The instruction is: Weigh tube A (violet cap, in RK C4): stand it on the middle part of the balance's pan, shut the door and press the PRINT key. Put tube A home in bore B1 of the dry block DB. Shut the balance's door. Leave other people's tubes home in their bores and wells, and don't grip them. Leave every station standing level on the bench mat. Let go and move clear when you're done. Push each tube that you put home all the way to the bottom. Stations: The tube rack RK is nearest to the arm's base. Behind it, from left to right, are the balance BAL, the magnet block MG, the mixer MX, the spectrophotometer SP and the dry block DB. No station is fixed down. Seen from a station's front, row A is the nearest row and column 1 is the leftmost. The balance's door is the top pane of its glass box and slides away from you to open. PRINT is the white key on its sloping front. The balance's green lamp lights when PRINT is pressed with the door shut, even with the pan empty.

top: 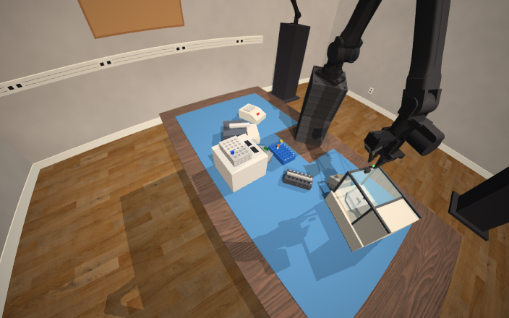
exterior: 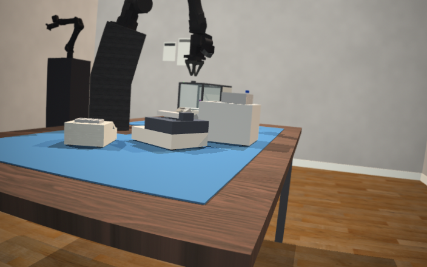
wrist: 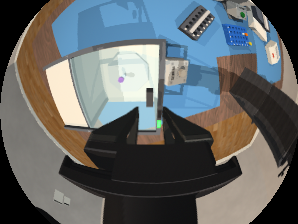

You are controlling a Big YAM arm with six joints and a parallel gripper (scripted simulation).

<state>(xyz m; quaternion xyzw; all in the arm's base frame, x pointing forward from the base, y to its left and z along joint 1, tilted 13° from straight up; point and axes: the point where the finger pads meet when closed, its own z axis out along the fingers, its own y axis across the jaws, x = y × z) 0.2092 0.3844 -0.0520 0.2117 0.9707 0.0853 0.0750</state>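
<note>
Right now my hand is 1 cm short of the balance door, 3 cm to the right of it and 4 cm above it. Round my hand: blue rack RK: 4 cm ahead, 38 cm to the right, 24 cm below; then round white print key: 3 cm behind, 8 cm to the right, 18 cm below; then dark magnet block: 10 cm ahead, 20 cm to the right, 23 cm below.
</note>
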